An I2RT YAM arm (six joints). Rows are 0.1 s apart.
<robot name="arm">
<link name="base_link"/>
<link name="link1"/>
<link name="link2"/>
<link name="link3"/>
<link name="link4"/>
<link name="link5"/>
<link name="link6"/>
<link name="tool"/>
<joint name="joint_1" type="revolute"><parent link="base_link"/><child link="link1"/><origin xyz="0 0 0.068" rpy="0 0 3.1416"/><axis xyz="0 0 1"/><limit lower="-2.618" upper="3.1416"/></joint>
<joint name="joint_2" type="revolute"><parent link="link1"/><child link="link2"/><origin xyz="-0.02 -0.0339 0.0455" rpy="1.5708 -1.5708 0"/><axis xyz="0 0 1"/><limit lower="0" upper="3.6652"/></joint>
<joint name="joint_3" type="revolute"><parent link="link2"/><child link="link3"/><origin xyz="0 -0.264 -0.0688" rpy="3.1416 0 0"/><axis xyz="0 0 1"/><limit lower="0" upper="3.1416"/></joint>
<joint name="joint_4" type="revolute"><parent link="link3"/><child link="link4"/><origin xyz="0.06 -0.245 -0.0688"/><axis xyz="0 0 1"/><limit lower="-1.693" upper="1.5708"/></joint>
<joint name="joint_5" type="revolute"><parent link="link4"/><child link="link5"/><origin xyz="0.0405 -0.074 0.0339" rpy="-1.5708 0 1.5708"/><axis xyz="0 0 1"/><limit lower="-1.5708" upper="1.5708"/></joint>
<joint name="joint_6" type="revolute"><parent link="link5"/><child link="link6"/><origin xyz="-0.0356 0 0.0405" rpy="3.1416 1.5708 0"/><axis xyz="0 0 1"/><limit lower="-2.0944" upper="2.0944"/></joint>
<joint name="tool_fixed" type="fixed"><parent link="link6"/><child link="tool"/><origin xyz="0 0 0" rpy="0 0 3.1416"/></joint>
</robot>
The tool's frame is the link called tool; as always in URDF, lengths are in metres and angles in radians.
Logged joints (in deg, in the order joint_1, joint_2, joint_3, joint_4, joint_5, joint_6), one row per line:
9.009 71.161 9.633 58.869 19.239 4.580
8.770 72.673 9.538 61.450 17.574 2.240
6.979 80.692 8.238 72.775 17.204 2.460
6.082 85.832 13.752 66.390 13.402 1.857
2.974 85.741 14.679 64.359 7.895 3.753
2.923 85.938 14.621 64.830 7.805 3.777
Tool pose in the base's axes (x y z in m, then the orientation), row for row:
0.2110 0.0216 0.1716 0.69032 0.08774 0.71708 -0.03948
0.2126 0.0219 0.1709 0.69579 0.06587 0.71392 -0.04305
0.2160 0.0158 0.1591 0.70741 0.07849 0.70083 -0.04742
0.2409 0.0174 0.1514 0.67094 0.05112 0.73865 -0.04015
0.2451 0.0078 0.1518 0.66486 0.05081 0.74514 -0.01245
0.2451 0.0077 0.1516 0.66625 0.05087 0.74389 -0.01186
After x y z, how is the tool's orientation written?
As a quaternion, w x y z.
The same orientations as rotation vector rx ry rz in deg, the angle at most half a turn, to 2 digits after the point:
11.24 91.87 -5.06
8.42 91.27 -5.50
9.99 89.19 -6.03
6.60 95.35 -5.18
6.57 96.42 -1.61
6.58 96.21 -1.53

